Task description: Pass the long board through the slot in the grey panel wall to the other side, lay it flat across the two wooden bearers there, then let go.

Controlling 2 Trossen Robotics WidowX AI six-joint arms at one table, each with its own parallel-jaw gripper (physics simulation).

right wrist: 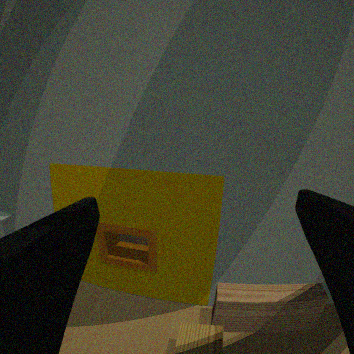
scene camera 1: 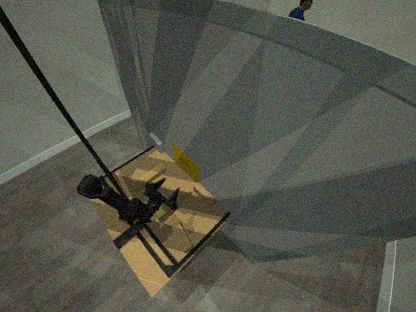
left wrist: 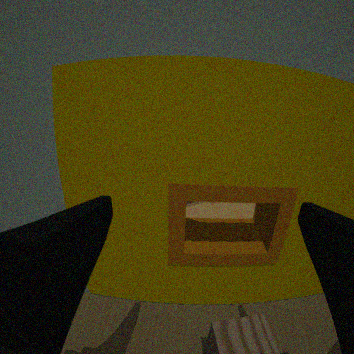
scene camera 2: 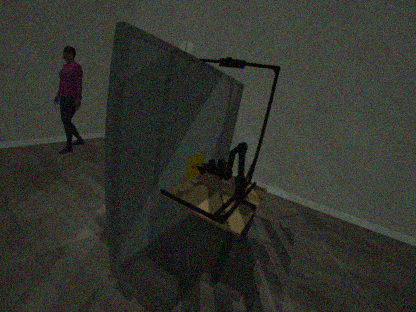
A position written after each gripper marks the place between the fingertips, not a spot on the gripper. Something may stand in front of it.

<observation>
The left gripper [left wrist: 209, 210] is open, with nothing in its grasp. The right gripper [right wrist: 200, 204] is open, with nothing in its grasp. Further things: a yellow plate [left wrist: 121, 124] and a slot [left wrist: 191, 240].
The yellow plate also shows in the right wrist view [right wrist: 184, 208].
</observation>
